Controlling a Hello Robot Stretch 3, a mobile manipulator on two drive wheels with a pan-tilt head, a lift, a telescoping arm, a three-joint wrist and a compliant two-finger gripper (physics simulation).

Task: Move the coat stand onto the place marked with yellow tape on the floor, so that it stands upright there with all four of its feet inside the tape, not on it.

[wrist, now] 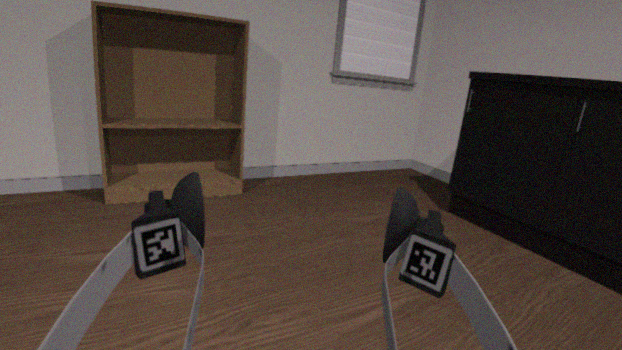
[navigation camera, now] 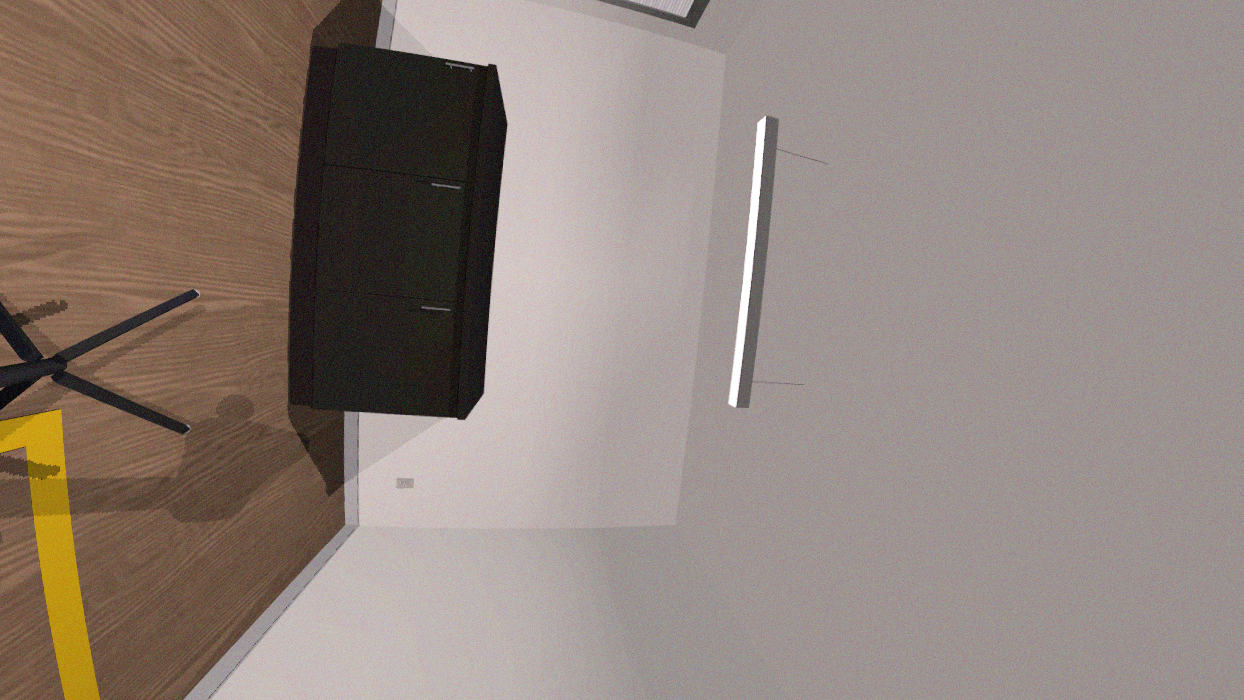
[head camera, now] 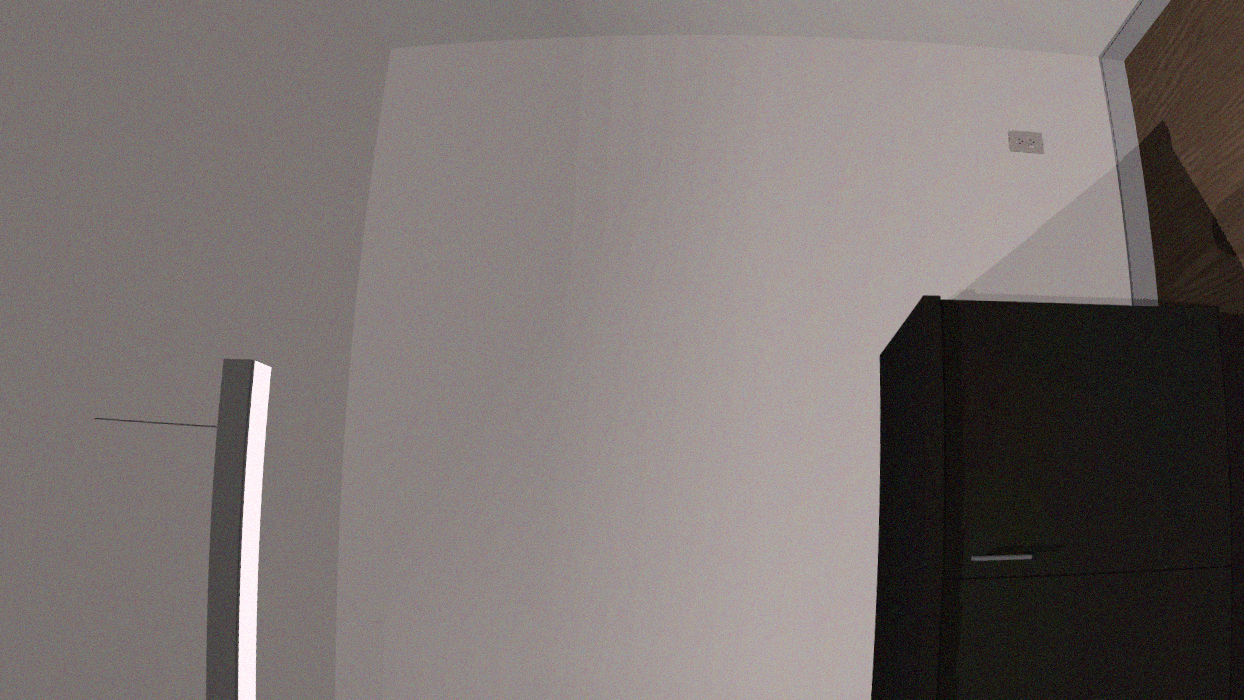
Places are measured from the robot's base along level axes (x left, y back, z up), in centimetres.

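Where they show: gripper, between the fingertips: (wrist: 296, 206).
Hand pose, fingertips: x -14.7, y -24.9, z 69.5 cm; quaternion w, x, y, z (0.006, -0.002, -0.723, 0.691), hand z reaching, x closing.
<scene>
After its pixels a point has its place.
The lower part of the black coat stand shows at the left edge of the navigation view: its foot hub (navigation camera: 53, 365) {x -77.7, y -23.9, z 33.3 cm} and thin legs spread on the wooden floor. Its pole runs out of that view on the left. The yellow tape (navigation camera: 53, 522) {x -120.1, y 9.0, z 0.1 cm} shows below it in the same view, with one corner close to the stand's feet. The two legs that show whole lie outside the tape; the others are partly cut off. My gripper (wrist: 296, 206) {x -14.7, y -24.9, z 69.5 cm} is open in the wrist view, with nothing between its fingers. The coat stand does not show in the head or wrist view.
A black cabinet (head camera: 1078, 435) {x -185.2, y -65.9, z 54.8 cm} (navigation camera: 391, 235) {x -158.1, y -118.9, z 49.6 cm} (wrist: 540, 160) {x -140.0, y -154.4, z 49.6 cm} stands against the wall. An open wooden bookshelf (wrist: 245, 100) {x 16.5, y -207.4, z 60.5 cm} stands against another wall, beside a window (wrist: 381, 40) {x -80.7, y -288.7, z 113.6 cm}. A long lamp (head camera: 247, 522) {x -122.2, y -61.7, z 207.7 cm} (navigation camera: 754, 261) {x -105.6, y -91.8, z 208.3 cm} hangs from the ceiling.
</scene>
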